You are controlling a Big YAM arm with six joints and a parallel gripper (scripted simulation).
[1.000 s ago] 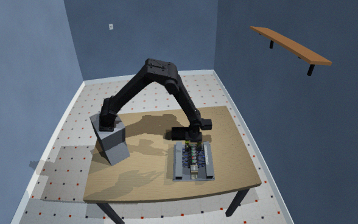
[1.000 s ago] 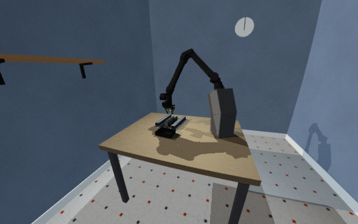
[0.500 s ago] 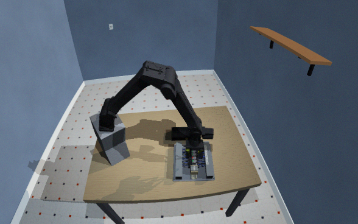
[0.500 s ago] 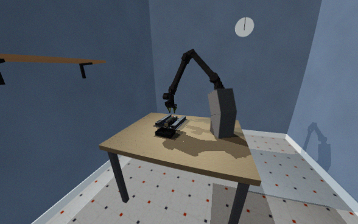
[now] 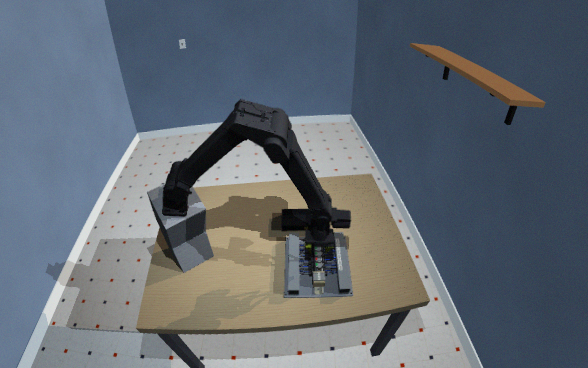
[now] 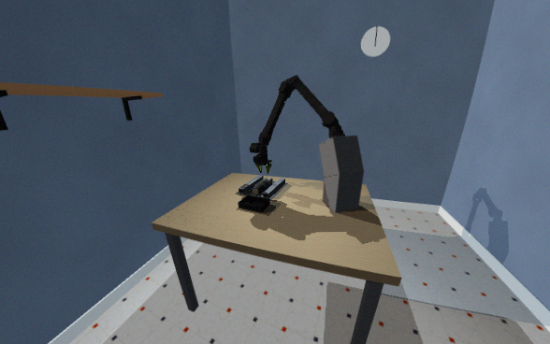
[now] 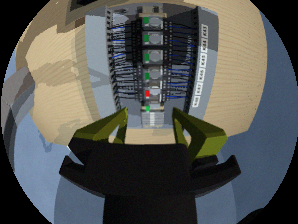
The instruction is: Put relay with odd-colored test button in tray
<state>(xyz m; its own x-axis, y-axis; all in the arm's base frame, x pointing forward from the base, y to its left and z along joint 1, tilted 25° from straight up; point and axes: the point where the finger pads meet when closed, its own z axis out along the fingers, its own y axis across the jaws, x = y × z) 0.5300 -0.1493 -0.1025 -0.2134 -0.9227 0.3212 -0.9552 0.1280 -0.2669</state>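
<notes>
Now: hand 1 cm short of the relay and 7 cm above it. Also, from my hand: black tray (1 cm behind, 28 cm to the left, 10 cm below).
</notes>
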